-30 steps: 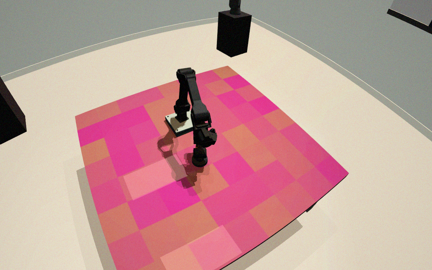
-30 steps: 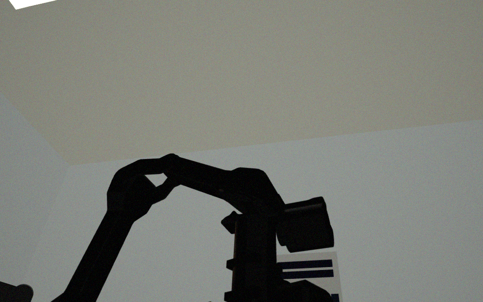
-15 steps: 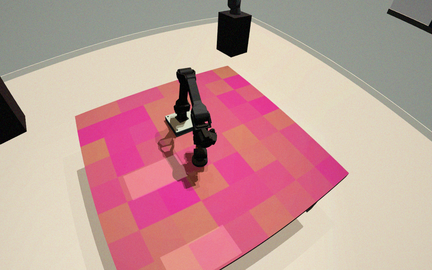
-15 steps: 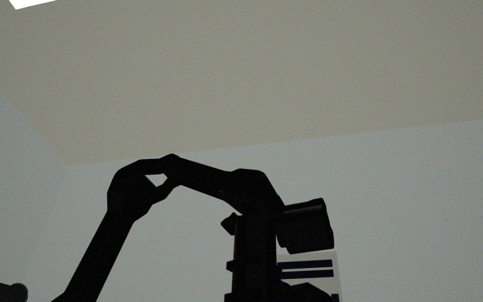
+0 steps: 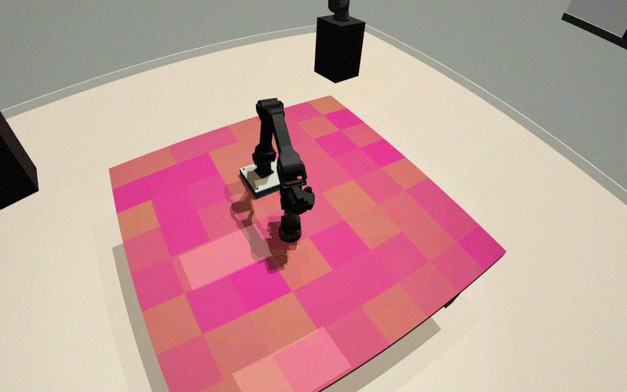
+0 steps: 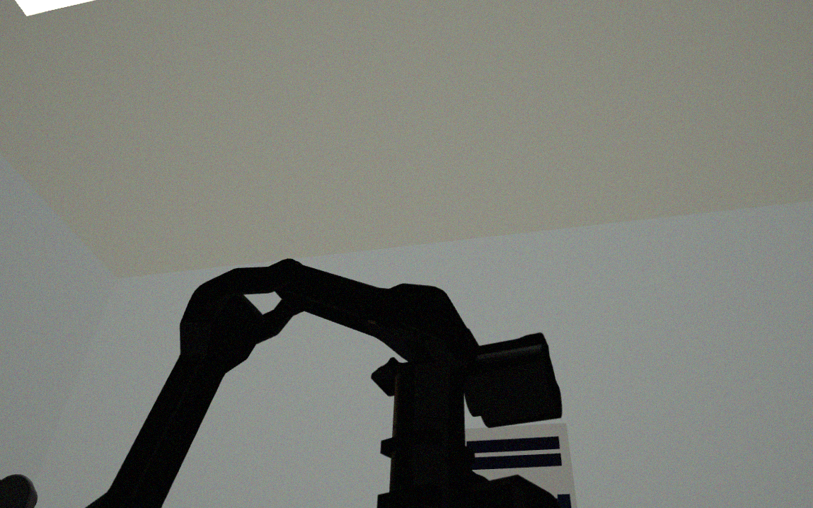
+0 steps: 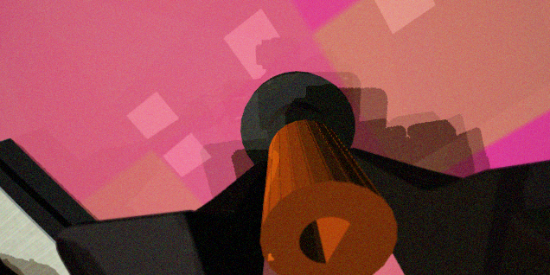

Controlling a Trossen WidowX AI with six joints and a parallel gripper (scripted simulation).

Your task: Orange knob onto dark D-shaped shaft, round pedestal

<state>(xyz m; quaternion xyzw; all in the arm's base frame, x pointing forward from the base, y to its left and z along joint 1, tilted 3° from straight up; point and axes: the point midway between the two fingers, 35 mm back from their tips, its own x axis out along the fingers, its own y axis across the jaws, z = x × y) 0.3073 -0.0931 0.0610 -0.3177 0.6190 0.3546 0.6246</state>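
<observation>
Now: gripper tip 2 cm below the orange knob. Round my gripper tip: round dark pedestal (4 cm below).
</observation>
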